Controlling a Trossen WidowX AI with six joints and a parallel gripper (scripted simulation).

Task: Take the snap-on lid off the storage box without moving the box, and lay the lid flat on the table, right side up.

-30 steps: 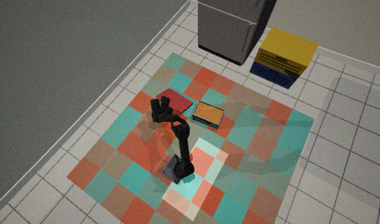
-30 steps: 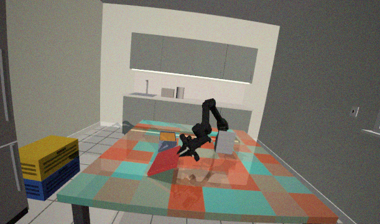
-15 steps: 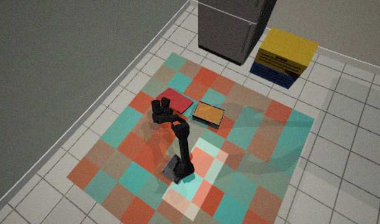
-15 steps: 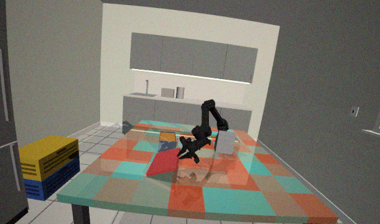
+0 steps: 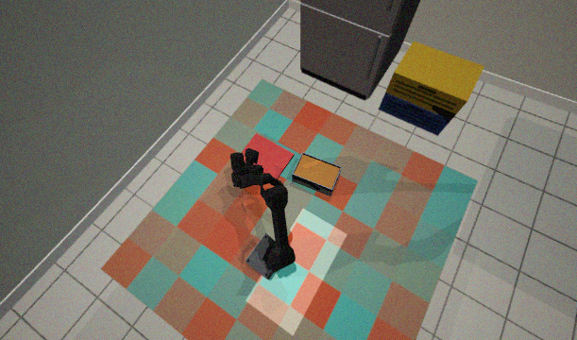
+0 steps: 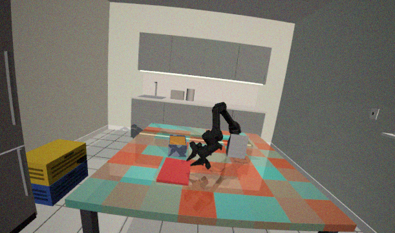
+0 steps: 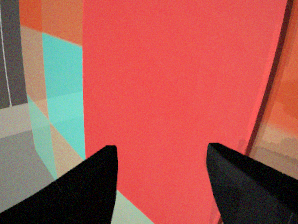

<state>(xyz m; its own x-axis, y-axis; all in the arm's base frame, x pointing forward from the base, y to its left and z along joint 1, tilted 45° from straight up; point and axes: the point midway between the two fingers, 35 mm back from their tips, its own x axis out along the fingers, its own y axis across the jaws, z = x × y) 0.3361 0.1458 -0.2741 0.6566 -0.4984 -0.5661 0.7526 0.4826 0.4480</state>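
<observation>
My gripper tip is 80 mm short of the lid, 10 mm to the left of it and 30 mm above it. Round my gripper tip: storage box 80 mm ahead, 300 mm to the right, 20 mm below.
</observation>
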